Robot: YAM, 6 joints.
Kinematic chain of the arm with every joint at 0, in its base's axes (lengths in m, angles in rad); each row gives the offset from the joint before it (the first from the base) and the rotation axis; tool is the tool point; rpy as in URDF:
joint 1: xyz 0 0 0.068 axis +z
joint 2: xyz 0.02 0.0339 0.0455 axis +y
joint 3: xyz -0.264 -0.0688 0 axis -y
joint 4: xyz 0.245 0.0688 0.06 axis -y
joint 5: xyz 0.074 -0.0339 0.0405 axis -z
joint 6: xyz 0.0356 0 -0.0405 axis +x
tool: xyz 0 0 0 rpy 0 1.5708 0
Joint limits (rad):
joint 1: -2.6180..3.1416
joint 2: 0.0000..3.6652
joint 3: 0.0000..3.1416
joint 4: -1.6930..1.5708
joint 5: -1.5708..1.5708
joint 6: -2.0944..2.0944
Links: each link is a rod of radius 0.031 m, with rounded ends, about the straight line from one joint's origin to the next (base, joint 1, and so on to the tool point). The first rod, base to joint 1, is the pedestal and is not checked.
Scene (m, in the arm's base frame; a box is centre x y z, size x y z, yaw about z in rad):
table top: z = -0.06
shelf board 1: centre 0.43 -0.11 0.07 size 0.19 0.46 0.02 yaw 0
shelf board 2: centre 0.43 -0.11 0.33 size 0.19 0.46 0.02 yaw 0
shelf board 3: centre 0.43 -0.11 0.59 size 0.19 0.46 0.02 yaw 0
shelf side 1: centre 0.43 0.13 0.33 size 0.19 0.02 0.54 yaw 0
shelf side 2: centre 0.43 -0.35 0.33 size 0.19 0.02 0.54 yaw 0
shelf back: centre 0.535 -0.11 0.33 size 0.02 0.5 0.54 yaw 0
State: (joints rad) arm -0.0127 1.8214 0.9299 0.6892 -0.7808 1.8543
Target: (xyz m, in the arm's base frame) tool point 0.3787 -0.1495 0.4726
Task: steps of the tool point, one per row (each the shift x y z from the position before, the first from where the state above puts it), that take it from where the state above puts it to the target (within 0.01 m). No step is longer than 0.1 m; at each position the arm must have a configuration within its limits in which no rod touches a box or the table.
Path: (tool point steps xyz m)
1: -0.0597 -0.0011 0.0146
2: -0.0601 0.0001 -0.0001
3: -0.0570 0.0010 -0.0145
4: 0.0383 -0.0388 0.0668
5: 0.0194 -0.0456 0.0699
6: -0.0002 -0.0457 0.0706
7: -0.0184 -0.0396 0.0689
8: 0.0648 -0.0058 0.0067
9: 0.0680 0.0058 -0.0067

